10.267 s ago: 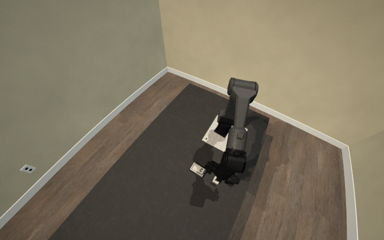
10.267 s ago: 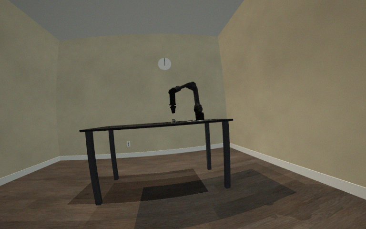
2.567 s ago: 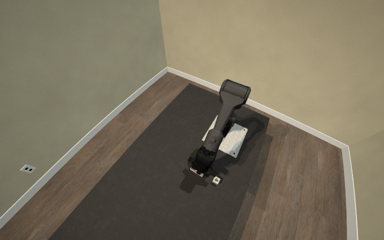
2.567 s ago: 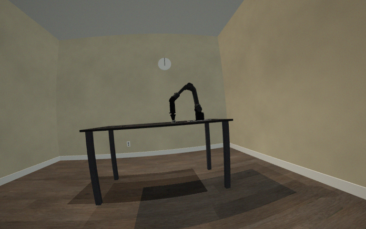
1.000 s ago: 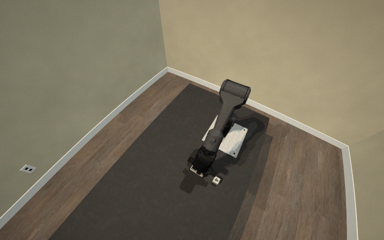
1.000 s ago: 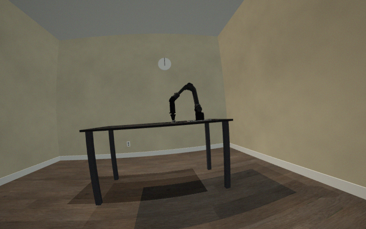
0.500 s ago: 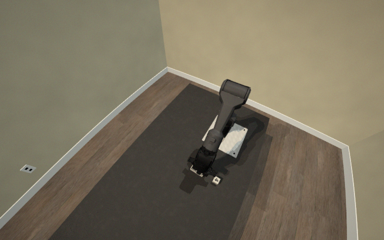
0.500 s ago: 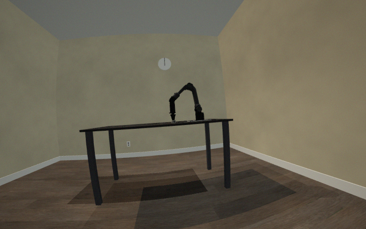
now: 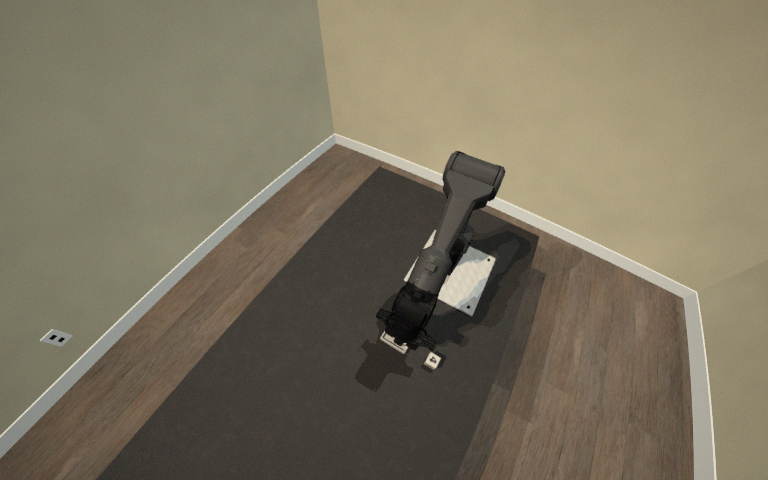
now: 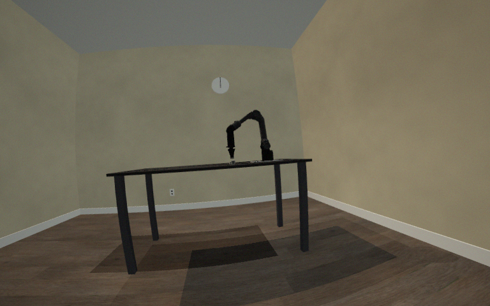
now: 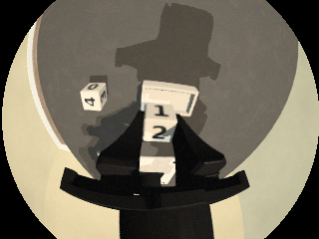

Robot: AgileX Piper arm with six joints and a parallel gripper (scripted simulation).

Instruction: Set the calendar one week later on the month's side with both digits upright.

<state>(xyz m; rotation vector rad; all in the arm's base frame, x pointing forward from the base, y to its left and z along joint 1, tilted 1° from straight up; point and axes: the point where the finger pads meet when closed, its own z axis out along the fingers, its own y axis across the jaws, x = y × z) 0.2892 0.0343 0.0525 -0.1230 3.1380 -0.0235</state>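
Now: hand 2 cm to the left of the white tray and 5 cm above it.
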